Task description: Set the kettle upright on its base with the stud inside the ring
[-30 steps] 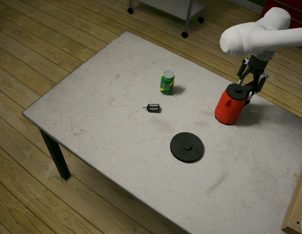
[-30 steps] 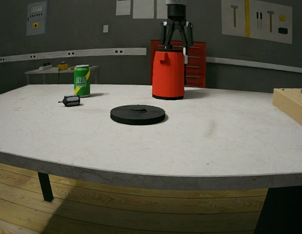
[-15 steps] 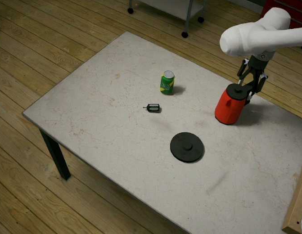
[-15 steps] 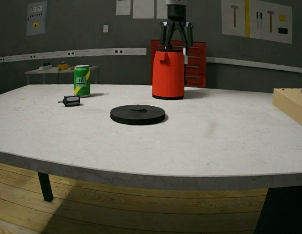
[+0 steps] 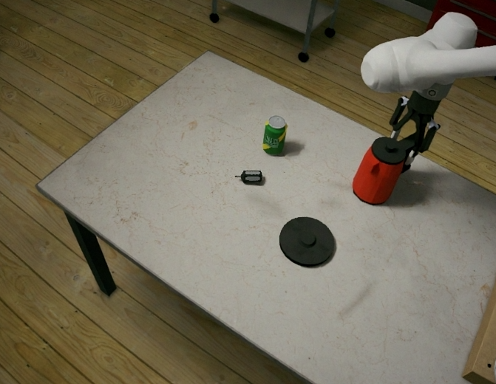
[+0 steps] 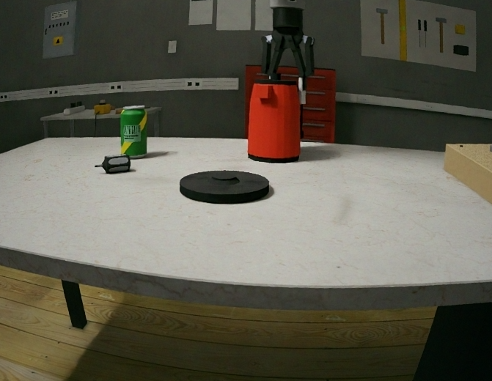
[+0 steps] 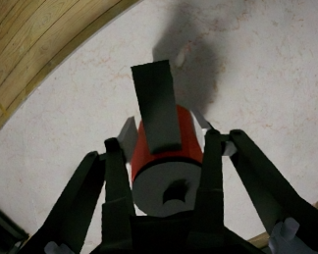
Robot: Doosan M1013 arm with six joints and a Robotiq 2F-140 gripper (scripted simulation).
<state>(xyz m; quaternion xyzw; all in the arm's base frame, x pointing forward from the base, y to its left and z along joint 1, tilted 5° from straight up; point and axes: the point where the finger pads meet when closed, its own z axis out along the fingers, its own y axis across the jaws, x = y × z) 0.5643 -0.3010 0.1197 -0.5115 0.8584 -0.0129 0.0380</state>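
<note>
Right now the red kettle is 6 cm below my hand, 3 cm to the left of it and 2 cm ahead of it. The rest, counted from my hand: black round base 33 cm to the left, 14 cm below, 13 cm ahead; then black tool 37 cm ahead, 22 cm to the left, 14 cm below.
</note>
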